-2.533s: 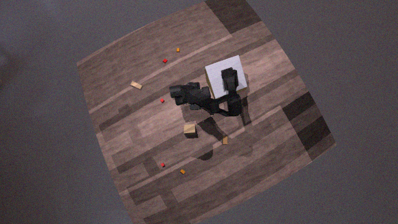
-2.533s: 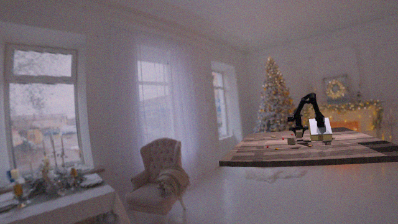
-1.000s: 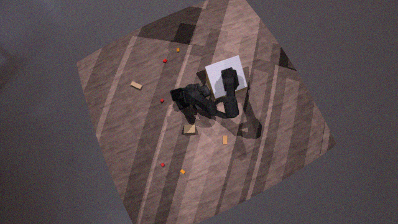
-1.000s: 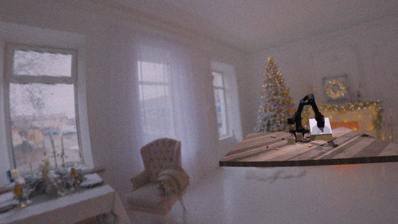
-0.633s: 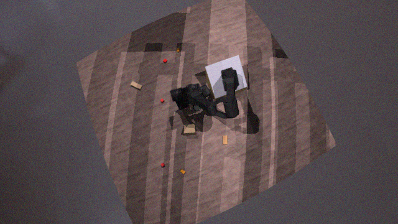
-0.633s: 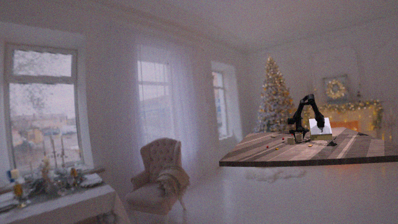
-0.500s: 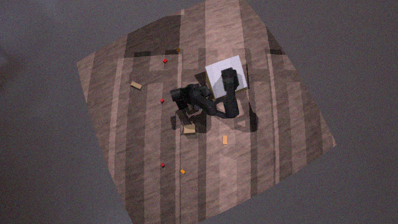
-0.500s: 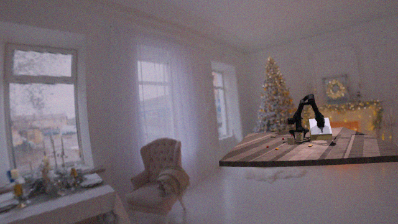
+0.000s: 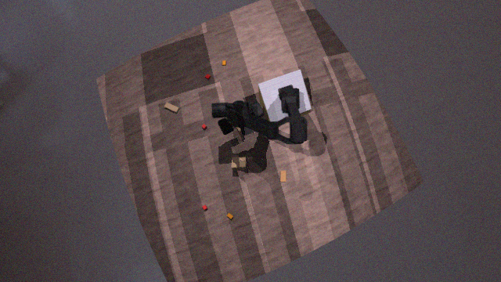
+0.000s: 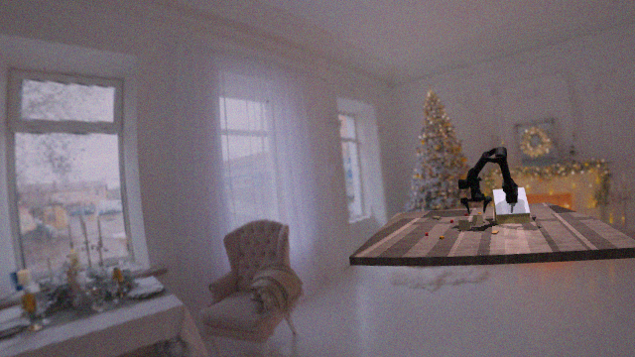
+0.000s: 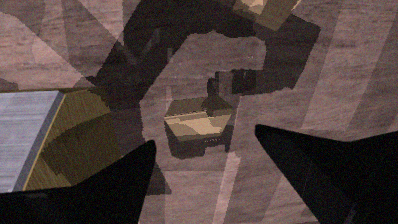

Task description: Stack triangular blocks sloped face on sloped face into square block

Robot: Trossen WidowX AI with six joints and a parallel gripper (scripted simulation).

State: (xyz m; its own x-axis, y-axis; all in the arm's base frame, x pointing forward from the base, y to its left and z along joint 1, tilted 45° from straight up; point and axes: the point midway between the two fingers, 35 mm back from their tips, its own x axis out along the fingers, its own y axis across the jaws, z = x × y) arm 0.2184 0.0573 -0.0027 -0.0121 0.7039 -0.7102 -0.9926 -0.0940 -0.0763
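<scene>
The triangular block lies 10 mm to the left of my gripper tip and 50 mm below it. Round my gripper tip: tan bar (90 mm behind, 260 mm to the left, 60 mm below).
</scene>
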